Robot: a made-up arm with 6 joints.
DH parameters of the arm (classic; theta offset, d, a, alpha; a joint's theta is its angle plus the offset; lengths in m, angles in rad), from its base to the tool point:
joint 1: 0 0.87 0.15 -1.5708
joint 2: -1.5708 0 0.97 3.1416
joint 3: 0 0 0.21 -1.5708
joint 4: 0 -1.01 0 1.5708
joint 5: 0 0 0 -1.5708
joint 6: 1.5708 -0.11 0 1.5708
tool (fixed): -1.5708 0 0 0
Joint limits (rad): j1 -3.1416..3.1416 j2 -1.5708..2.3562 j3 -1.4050..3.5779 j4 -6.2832..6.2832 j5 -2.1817..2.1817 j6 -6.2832..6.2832
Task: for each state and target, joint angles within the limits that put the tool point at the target. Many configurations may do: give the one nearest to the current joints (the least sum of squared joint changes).
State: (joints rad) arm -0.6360 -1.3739 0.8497 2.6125 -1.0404 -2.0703
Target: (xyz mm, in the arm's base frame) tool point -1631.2 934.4 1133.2
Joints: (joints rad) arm -0.5484 -1.5708 1.0509 2.5978 -1.1991 -2.0703
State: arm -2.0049 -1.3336 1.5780 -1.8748 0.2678 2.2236
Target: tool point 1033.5 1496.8 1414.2
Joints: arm -2.1932 -1.0427 1.8728 -1.8783 0.3194 2.2236
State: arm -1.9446 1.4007 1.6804 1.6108 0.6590 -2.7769
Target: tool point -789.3 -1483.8 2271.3
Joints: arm -2.0939 0.9738 1.6533 1.5925 0.5495 -2.7769
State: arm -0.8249 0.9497 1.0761 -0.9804 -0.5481 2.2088
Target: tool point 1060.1 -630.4 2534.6
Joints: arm -0.5850 0.2612 0.8277 -0.9537 -0.7294 2.2088
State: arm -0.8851 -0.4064 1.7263 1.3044 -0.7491 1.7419
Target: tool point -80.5 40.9 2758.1
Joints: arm -1.1140 0.3459 2.2590 1.2423 -0.5475 1.7419
